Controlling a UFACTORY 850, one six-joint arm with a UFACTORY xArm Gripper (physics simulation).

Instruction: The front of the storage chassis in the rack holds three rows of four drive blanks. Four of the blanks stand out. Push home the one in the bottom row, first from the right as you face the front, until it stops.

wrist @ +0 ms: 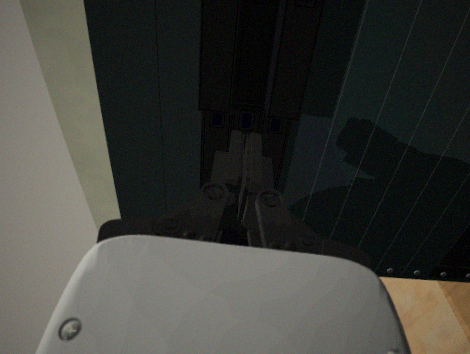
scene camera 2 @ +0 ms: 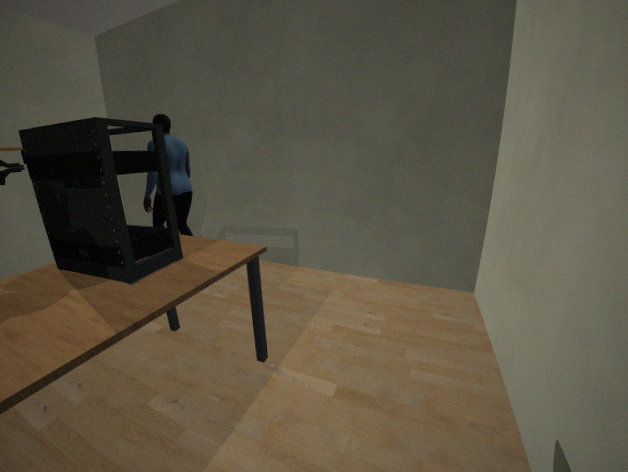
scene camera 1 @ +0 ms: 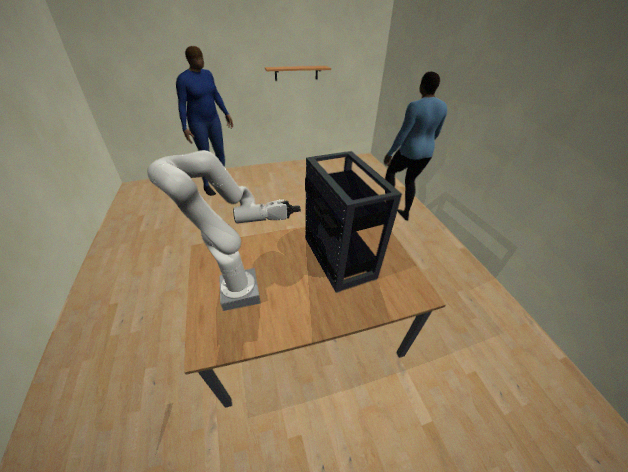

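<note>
My gripper is shut and empty, pointing at the upper front of the dark rack. In scene camera 1 its tips appear a little short of the front. In the wrist view the rack appears turned on its side, and the storage chassis is a very dark band running up from the fingertips. Its blanks show as dark blocks with small blue squares near their lower ends. The fingers cover part of it. I cannot tell which blank is the bottom-right one, how far it stands out, or whether the tips touch anything.
The rack stands on the wooden table. Smooth dark panels flank the chassis. One person in blue stands behind the arm; another in light blue stands beyond the rack. A wall shelf hangs behind.
</note>
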